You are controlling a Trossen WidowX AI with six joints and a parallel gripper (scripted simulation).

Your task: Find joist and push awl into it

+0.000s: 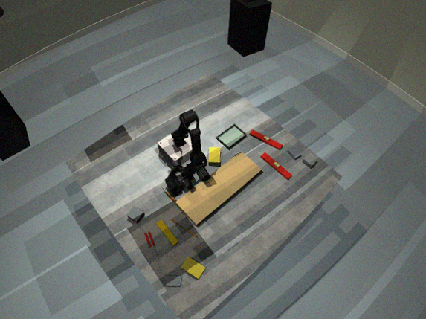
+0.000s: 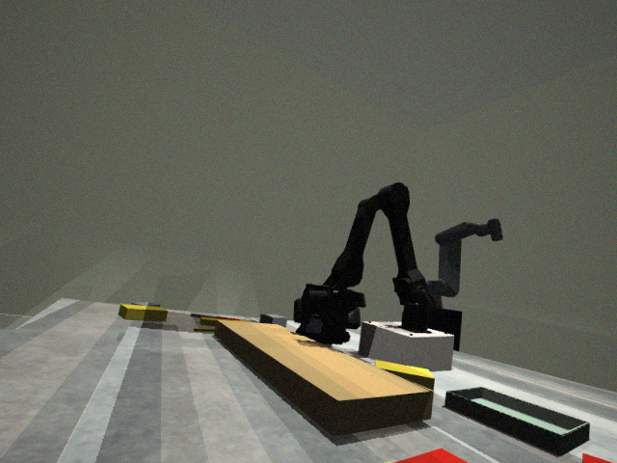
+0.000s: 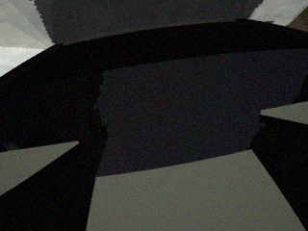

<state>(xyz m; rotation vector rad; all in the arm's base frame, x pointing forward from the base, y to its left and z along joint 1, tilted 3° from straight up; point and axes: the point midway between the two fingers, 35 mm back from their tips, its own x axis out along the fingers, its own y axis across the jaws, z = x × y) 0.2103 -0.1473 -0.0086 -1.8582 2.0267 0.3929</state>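
My gripper tip is 20 mm past the stud finder and 10 mm above it. From my gripper tip the other things lie so: pencil (250 mm ahead, 70 mm to the right, 60 mm below); then awl (60 mm below, 40 mm to the right, 10 mm ahead); then yellow bar (230 mm ahead, 160 mm to the right, 50 mm below).
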